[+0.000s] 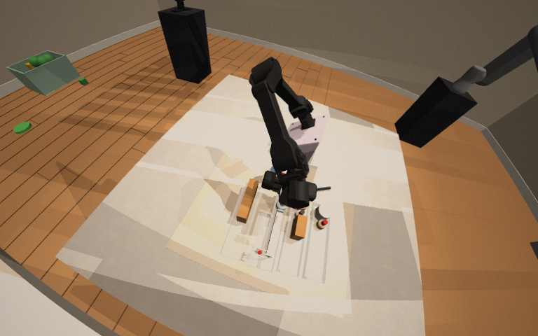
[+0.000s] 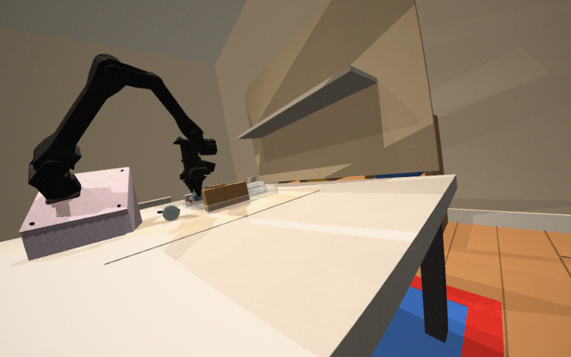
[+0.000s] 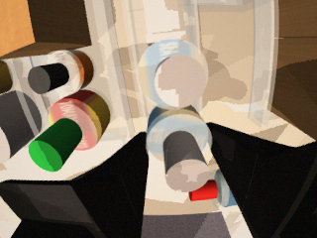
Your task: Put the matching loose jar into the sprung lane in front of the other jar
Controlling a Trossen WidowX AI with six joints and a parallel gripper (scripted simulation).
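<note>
The clear-walled lane is 15 cm ahead of my gripper tip, 3 cm below it and 2 cm to the right of it. Round my gripper tip: black rod (14 cm to the left, 10 cm behind, 4 cm below); red-marked part (23 cm ahead, 3 cm to the right, 2 cm above).
</note>
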